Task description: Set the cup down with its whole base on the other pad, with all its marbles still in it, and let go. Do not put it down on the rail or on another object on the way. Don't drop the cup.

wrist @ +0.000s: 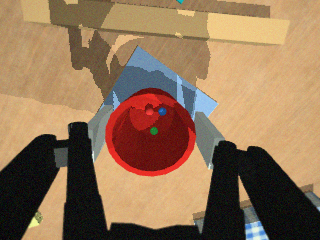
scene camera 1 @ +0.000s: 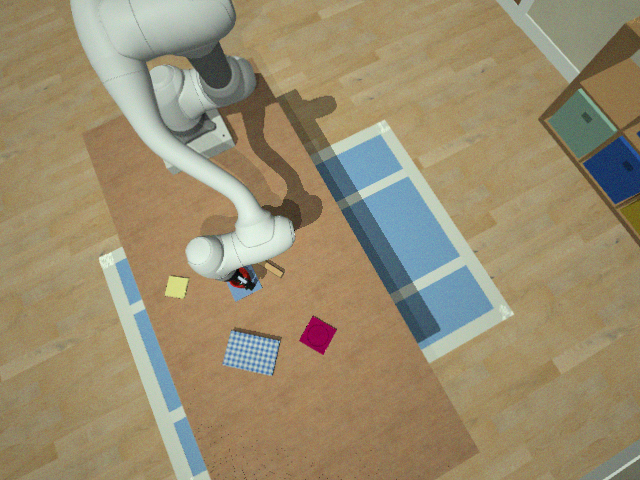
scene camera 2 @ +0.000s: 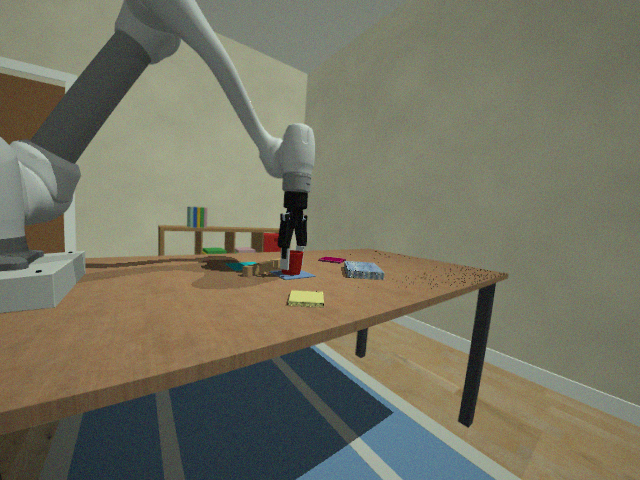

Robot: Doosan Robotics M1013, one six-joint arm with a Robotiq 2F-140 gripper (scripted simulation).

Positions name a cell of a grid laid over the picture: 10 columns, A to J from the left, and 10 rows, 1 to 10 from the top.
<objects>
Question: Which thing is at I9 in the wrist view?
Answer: The gripper.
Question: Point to a red cup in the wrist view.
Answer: E6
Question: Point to a light blue pad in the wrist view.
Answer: E3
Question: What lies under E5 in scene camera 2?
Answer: The gripper.
</objects>
